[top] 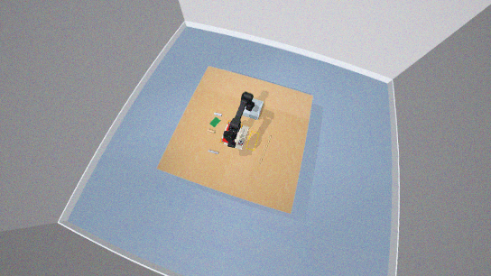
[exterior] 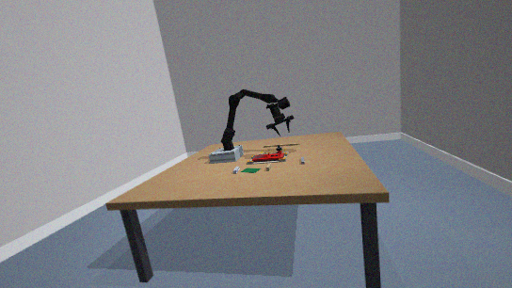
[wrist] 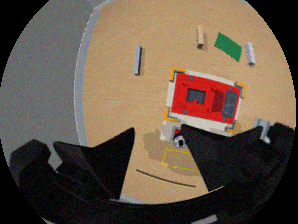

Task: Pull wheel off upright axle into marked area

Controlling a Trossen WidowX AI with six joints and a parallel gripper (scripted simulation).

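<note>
My gripper tip is 7 cm past the wheel, 6 cm to the right of it and 11 cm above it. Also, from my gripper tip: green plate 15 cm behind, 28 cm to the right, 15 cm below; then long thin rod 12 cm behind, 30 cm to the left, 14 cm below.
</note>
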